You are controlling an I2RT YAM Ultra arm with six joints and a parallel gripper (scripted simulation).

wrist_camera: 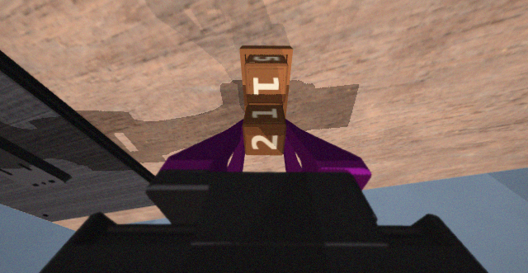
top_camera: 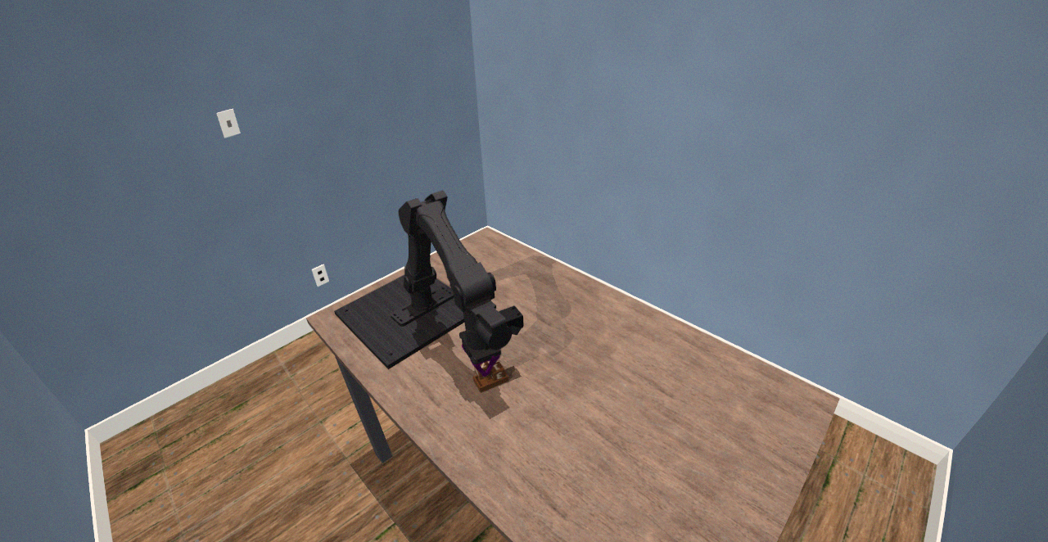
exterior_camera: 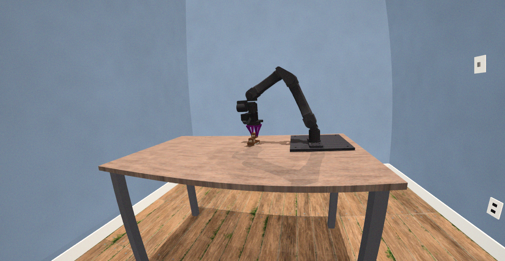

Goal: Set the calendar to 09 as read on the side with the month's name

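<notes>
The wooden tray lies 40 mm below my hand and 20 mm to the left of it.
</notes>
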